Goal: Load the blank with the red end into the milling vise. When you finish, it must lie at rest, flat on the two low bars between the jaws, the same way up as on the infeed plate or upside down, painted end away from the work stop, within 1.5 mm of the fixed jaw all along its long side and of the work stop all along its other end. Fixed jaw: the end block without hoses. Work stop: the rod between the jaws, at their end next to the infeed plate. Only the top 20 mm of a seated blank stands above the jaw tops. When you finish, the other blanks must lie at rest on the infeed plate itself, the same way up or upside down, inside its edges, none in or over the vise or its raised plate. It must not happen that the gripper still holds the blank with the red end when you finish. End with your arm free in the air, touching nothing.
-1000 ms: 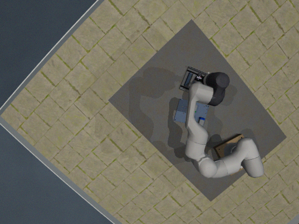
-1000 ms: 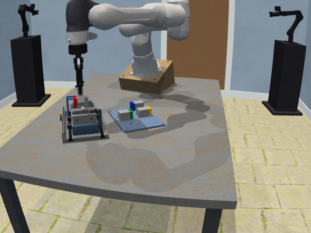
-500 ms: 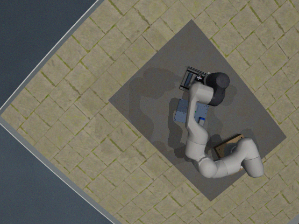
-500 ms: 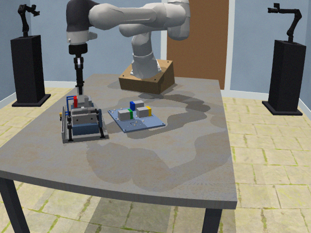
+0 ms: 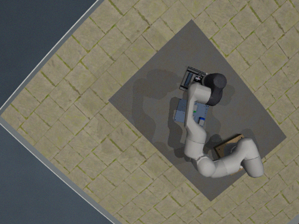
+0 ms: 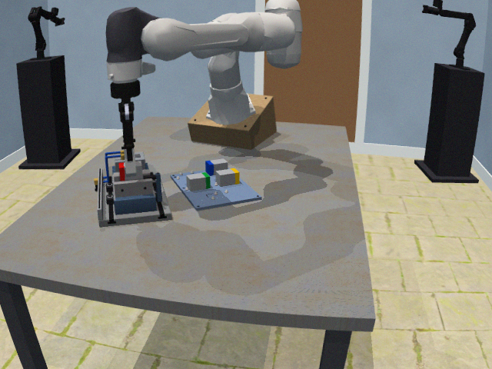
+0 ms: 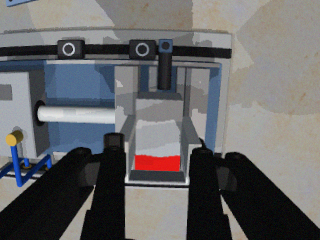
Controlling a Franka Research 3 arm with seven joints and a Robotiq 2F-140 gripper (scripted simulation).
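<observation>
My hand is 60 mm above the work stop rod, 50 mm to the right of it and 10 mm past it. Also, from my hand: green blank (160 mm to the left, 140 mm behind, 120 mm below); hosed block (160 mm behind, 70 mm below, 40 mm to the right); red-ended blank (40 mm below).
</observation>
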